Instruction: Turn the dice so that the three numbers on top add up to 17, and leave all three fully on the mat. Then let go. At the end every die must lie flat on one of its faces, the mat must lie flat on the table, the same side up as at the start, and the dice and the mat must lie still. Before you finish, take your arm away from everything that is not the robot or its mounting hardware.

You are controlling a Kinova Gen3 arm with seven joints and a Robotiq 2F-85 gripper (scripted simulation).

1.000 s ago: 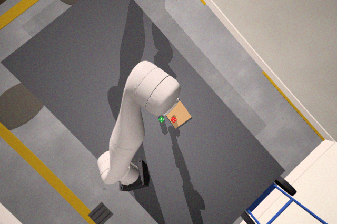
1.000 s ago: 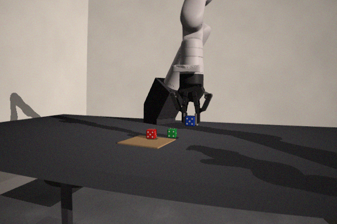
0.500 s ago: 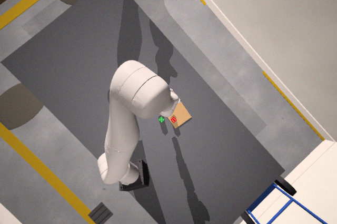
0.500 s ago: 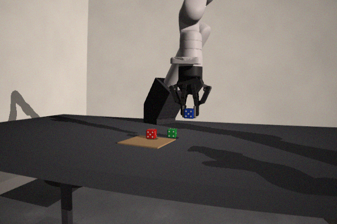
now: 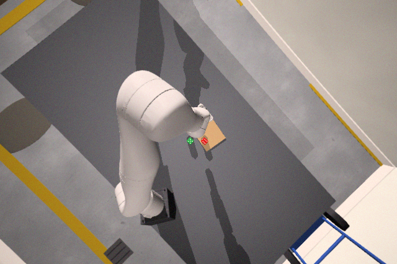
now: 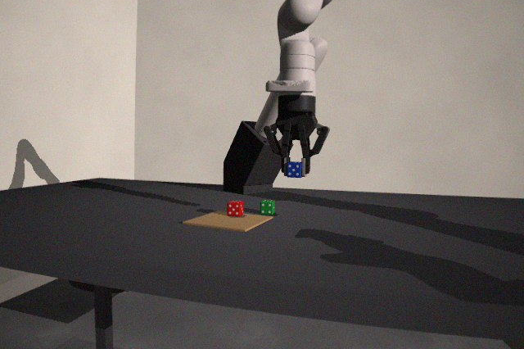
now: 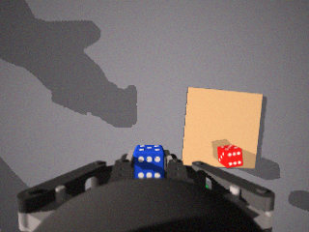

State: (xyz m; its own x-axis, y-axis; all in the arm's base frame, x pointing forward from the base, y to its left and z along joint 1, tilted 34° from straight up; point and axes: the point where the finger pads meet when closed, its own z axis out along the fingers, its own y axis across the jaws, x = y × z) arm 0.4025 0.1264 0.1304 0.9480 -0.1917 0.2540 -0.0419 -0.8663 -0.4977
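The tan mat lies 140 mm to the right of my hand, 120 mm below it and 20 mm ahead of it. Round my hand: red die 140 mm to the right, 100 mm below, 30 mm behind; then green die 100 mm below, 90 mm behind, 80 mm to the right; then blue die right at my hand.
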